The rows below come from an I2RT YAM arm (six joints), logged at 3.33 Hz.
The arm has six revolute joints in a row. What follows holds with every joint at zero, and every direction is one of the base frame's.
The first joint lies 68 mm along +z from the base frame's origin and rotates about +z.
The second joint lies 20 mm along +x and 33.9 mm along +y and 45.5 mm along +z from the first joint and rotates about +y.
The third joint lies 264 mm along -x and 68.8 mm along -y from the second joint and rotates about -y.
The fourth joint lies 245 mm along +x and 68.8 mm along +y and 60 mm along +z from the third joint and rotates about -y.
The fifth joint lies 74 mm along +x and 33.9 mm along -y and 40.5 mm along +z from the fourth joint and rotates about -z.
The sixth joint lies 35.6 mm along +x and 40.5 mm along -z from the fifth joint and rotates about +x.
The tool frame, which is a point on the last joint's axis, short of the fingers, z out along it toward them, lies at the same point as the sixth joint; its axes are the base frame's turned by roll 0, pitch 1.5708 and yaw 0 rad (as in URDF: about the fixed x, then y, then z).
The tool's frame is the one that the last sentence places.
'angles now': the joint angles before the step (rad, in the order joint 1, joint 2, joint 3, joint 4, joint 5, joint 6). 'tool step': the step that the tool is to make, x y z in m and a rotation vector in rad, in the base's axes. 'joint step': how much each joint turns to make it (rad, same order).
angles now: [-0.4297 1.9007 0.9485 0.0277 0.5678 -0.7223]
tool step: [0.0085 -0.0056 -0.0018 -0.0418 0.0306 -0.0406]
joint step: [0.0010 0.0419 0.0509 -0.0215 0.0656 0.0037]
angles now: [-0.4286 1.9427 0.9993 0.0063 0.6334 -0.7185]
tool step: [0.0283 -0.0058 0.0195 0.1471 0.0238 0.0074]
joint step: [0.0085 0.0562 0.2225 -0.2934 -0.1040 0.0813]
